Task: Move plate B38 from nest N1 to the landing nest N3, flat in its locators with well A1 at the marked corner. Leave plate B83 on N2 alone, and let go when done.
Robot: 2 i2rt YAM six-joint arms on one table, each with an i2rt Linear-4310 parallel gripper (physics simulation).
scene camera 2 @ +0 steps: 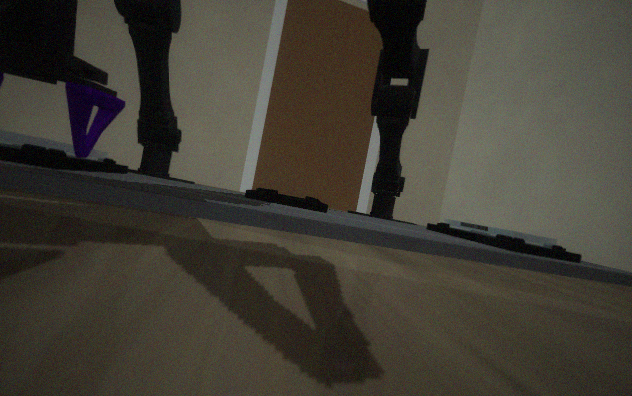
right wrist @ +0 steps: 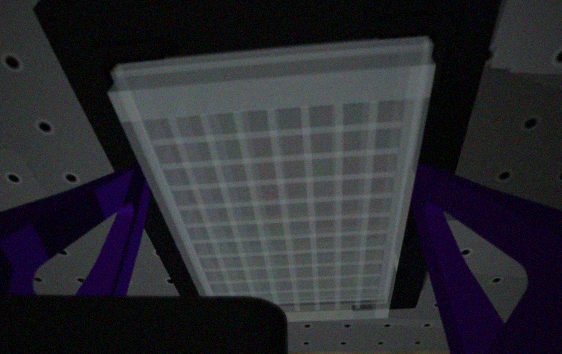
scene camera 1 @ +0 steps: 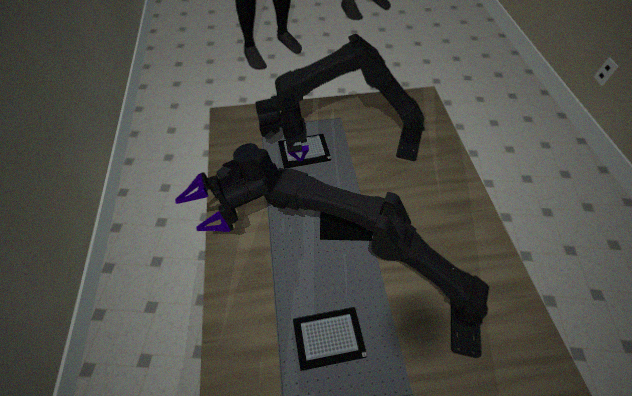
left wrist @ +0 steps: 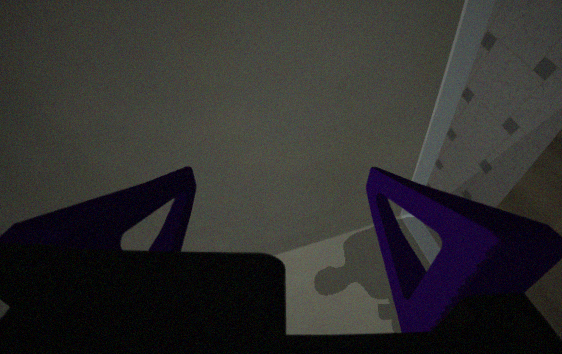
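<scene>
A clear well plate (scene camera 1: 317, 144) (right wrist: 281, 190) lies in the black nest (scene camera 1: 307, 162) at the far end of the grey perforated board (scene camera 1: 325, 276). My right gripper (scene camera 1: 298, 152) (right wrist: 280, 178) (scene camera 2: 88, 119) is open and down around this plate, one purple finger on each long side, with gaps showing. A second well plate (scene camera 1: 328, 336) (scene camera 2: 499, 231) lies in the near nest (scene camera 1: 301, 341). An empty black nest (scene camera 1: 342, 229) (scene camera 2: 286, 199) lies in the middle, partly under my left arm. My left gripper (scene camera 1: 188, 214) (left wrist: 281, 176) is open and empty, out past the table's left edge.
The board lies along a wooden table (scene camera 1: 435, 192). My left arm (scene camera 1: 350, 204) stretches low across the board between the two plates. Dark legs of standing figures (scene camera 1: 252, 42) show on the tiled floor beyond the table.
</scene>
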